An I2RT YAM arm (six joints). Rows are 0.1 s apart.
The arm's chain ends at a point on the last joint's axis. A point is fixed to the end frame.
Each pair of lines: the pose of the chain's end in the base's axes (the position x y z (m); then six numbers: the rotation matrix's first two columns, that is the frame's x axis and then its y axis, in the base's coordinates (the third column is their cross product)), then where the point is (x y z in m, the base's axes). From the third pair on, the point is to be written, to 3 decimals.
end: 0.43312 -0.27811 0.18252 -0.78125 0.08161 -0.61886 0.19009 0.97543 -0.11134
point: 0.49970 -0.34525 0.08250
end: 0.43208 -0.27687 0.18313 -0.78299 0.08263 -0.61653 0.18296 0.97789 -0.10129
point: 0.49895 -0.34247 0.08228
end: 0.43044 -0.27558 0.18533 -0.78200 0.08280 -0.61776 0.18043 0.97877 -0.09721
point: 0.498 -0.341 0.084
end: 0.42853 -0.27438 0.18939 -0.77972 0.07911 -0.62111 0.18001 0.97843 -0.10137
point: 0.496 -0.340 0.089
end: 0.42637 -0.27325 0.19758 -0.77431 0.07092 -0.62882 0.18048 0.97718 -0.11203
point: 0.495 -0.340 0.099
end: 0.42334 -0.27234 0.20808 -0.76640 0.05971 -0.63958 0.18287 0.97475 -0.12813
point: 0.493 -0.341 0.111
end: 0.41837 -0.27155 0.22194 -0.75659 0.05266 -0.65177 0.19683 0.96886 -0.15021
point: 0.489 -0.343 0.128
